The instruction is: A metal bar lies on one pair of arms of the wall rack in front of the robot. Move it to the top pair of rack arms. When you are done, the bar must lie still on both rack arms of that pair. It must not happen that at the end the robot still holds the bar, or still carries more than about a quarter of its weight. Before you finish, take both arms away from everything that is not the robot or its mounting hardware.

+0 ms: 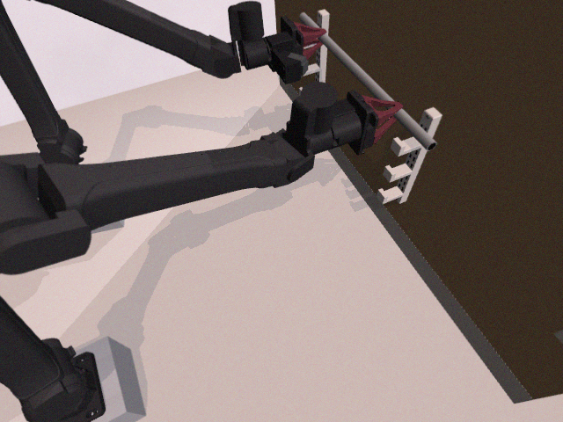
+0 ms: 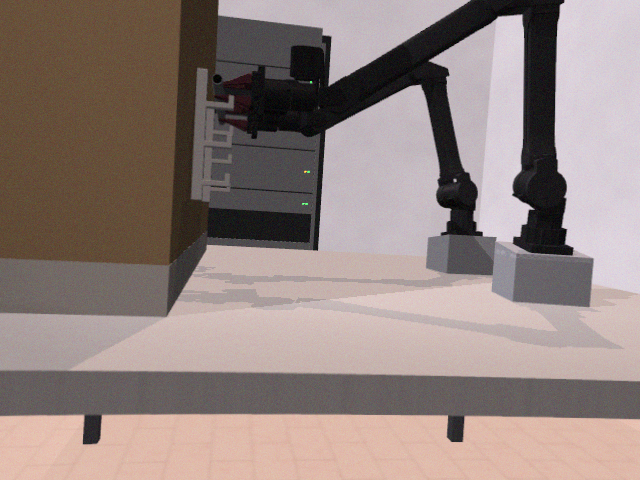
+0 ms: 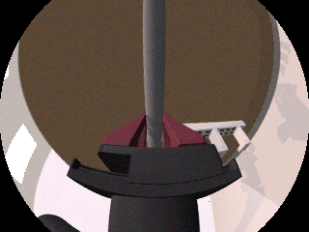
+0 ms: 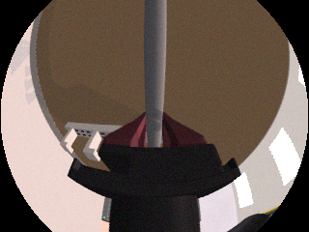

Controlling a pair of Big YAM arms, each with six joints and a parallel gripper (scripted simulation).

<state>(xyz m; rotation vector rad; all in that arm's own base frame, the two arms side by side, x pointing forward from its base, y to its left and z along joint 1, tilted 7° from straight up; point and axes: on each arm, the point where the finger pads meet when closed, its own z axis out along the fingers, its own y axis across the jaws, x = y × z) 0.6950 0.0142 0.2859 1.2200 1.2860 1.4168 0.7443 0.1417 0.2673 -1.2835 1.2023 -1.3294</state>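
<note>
Right now my left hand is 150 mm to the left of the grey metal bar and 10 mm short of it. The rest, counted from my left hand: brown wall (210 mm ahead, 180 mm to the right, 60 mm above).
My right gripper is now 150 mm to the right of the grey metal bar and 10 mm past it. Round my right hand: brown wall: 180 mm ahead, 120 mm to the left, 60 mm above.
</note>
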